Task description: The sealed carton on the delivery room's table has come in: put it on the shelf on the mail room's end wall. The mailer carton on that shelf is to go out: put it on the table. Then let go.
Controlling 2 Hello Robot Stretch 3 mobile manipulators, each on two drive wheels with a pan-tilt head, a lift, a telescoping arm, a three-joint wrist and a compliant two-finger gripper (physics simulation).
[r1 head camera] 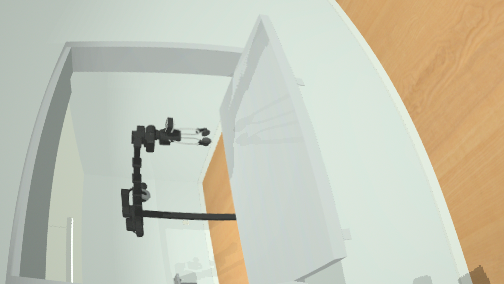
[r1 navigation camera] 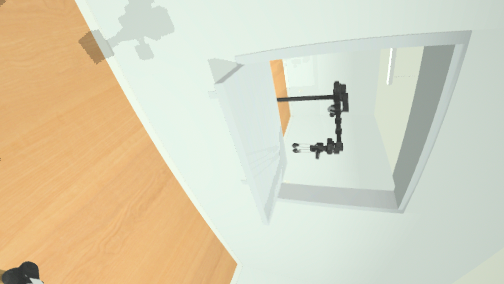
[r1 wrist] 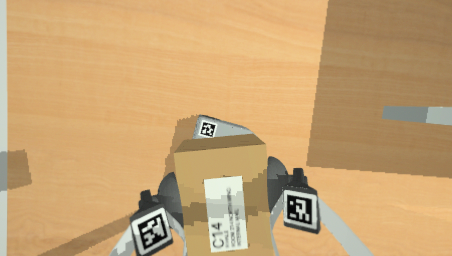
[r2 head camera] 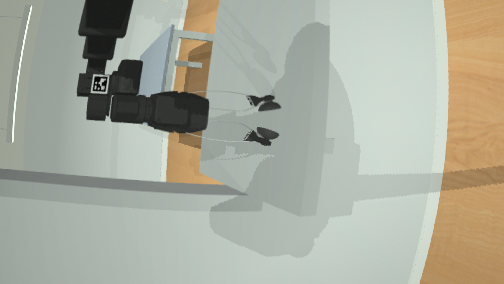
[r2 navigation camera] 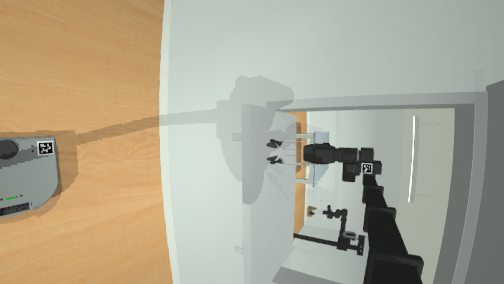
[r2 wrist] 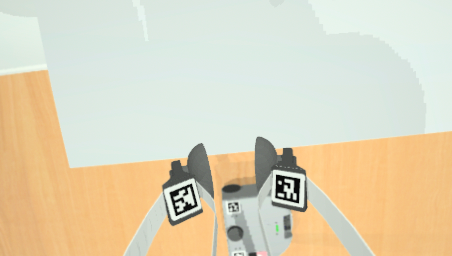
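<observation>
The sealed carton (r1 wrist: 227, 160) (r2 navigation camera: 310, 211), brown with a white C14 label, is between r1's fingers. r1's gripper (r1 wrist: 223, 182) is shut on it, with the floor below. r2's gripper (r2 wrist: 232, 150) (r2 head camera: 269, 120) (r2 navigation camera: 274, 152) is open, with no object between its fingertips; it is over the wall opening's ledge, near its edge in the r2 wrist view. It also shows through the opening in the r1 head view (r1 head camera: 205, 136) and the r1 navigation view (r1 navigation camera: 295, 148). The blue-topped table (r2 head camera: 157, 60) (r2 navigation camera: 322, 136) stands beyond the opening. The mailer carton and its shelf do not show.
A pale ledge (r1 head camera: 280, 165) (r1 navigation camera: 245, 115) (r2 head camera: 235, 50) (r2 wrist: 150, 115) juts from the wall opening, whose grey frame (r1 head camera: 45, 165) (r2 navigation camera: 462, 200) surrounds it. r1's base (r1 wrist: 230, 131) shows beyond the carton. r2's base (r2 wrist: 245, 200) (r2 navigation camera: 30, 170) stands on the wooden floor.
</observation>
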